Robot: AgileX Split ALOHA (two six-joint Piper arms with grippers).
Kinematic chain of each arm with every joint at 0, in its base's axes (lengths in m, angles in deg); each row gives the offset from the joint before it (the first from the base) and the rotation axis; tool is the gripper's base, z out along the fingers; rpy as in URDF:
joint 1: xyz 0 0 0.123 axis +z
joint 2: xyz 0 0 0 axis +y
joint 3: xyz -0.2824 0 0.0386 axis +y
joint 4: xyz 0.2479 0 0.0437 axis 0.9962 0 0.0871
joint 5: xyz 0 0 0 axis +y
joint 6: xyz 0.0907 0 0.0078 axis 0.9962 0 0.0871
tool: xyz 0 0 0 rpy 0 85 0
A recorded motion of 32 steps. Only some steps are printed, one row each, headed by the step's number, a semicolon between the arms.
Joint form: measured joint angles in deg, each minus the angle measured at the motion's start. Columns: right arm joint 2, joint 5, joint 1, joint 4, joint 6, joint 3; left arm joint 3, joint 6, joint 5, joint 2, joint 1, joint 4.
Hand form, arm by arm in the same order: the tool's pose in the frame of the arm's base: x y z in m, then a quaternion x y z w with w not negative. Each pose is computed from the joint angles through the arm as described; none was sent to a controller.
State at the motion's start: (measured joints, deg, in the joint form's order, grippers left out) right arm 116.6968 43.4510 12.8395 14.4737 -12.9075 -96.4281; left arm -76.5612 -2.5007 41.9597 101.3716 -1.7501 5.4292
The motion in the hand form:
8: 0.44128 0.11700 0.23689 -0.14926 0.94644 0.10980 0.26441; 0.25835 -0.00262 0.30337 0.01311 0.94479 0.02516 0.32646
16: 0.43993 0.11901 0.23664 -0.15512 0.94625 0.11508 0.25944; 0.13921 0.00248 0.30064 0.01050 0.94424 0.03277 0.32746
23: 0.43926 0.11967 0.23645 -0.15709 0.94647 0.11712 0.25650; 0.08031 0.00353 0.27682 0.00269 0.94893 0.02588 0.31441
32: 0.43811 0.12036 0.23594 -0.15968 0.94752 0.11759 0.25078; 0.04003 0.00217 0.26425 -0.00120 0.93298 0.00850 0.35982
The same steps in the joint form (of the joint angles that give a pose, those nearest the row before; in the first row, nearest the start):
8: 0.00 0.36 0.00 0.22 0.00 0.00; 20.60 -0.42 -1.57 -28.79 0.00 -0.31
16: 0.00 1.03 0.14 1.13 -0.95 0.00; 36.18 0.07 9.22 -55.28 0.00 0.01
23: 0.00 1.40 0.18 1.44 -1.25 0.00; 44.47 0.08 17.28 -70.05 0.00 -1.05
32: 0.00 2.09 0.27 1.44 -1.34 0.00; 48.84 0.33 21.00 -83.73 0.00 -3.03

